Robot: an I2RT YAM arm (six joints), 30 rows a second.
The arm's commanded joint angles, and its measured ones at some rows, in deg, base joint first. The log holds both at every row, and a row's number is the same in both.
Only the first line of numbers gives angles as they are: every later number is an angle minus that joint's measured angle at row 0.
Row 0, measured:
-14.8, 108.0, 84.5, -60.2, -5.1, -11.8
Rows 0 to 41, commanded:
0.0, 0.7, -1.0, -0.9, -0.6, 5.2
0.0, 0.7, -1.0, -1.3, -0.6, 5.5
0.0, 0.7, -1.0, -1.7, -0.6, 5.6
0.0, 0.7, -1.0, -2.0, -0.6, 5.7
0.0, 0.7, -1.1, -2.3, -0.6, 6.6
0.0, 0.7, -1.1, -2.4, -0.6, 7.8
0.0, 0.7, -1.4, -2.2, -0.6, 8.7
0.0, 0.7, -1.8, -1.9, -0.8, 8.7
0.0, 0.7, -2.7, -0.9, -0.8, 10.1
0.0, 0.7, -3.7, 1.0, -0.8, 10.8
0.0, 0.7, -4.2, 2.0, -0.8, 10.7
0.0, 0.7, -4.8, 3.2, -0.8, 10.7
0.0, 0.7, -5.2, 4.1, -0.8, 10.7
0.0, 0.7, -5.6, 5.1, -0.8, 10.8
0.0, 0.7, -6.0, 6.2, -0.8, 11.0
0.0, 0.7, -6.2, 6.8, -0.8, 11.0
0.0, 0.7, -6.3, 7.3, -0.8, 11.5
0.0, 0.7, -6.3, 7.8, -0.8, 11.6
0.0, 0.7, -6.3, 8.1, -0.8, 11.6
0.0, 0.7, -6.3, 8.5, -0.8, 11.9
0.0, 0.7, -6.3, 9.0, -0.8, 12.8
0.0, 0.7, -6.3, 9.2, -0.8, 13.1
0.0, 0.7, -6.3, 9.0, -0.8, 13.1
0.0, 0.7, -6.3, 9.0, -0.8, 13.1
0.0, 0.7, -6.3, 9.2, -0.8, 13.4
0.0, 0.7, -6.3, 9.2, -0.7, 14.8
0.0, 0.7, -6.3, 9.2, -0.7, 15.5
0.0, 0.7, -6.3, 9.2, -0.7, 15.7
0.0, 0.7, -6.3, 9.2, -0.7, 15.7
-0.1, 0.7, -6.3, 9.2, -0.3, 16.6
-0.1, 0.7, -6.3, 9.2, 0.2, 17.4
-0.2, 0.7, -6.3, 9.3, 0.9, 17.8
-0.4, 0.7, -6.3, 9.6, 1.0, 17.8
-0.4, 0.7, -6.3, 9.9, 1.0, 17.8
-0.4, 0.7, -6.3, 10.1, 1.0, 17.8
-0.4, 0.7, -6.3, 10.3, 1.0, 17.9
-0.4, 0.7, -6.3, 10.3, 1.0, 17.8
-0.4, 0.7, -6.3, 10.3, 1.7, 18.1
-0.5, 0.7, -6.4, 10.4, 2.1, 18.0
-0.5, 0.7, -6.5, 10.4, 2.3, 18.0
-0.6, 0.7, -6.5, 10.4, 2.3, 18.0
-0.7, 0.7, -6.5, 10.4, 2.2, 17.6
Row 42, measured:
0.0, -2.7, -4.7, 8.4, -0.2, 8.8
